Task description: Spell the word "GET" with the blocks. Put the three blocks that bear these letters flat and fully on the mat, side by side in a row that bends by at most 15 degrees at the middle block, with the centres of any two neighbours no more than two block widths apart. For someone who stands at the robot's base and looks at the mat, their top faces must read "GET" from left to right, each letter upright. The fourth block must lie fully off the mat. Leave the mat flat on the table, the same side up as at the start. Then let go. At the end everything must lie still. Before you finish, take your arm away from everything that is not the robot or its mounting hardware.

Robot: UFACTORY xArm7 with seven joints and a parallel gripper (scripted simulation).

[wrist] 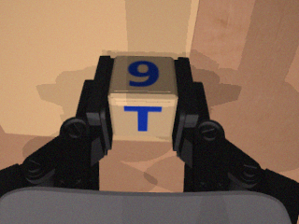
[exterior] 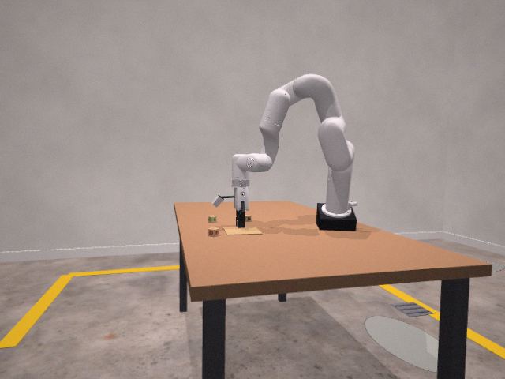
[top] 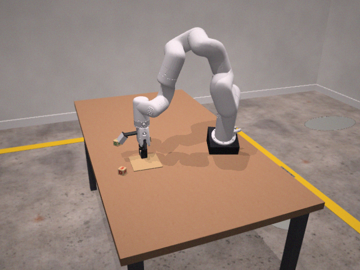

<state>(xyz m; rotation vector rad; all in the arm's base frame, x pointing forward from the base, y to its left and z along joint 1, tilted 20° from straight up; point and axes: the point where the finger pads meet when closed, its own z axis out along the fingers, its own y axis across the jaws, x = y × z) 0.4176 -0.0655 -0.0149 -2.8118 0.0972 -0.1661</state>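
The tan mat lies 5 cm to the left of my hand and 3 cm below it. Also, from my hand: green-lettered block 19 cm to the right, 9 cm ahead, 1 cm below; black-lettered block 17 cm to the right, 8 cm behind, 1 cm below; red-lettered block 13 cm ahead, 11 cm to the left, 1 cm below.
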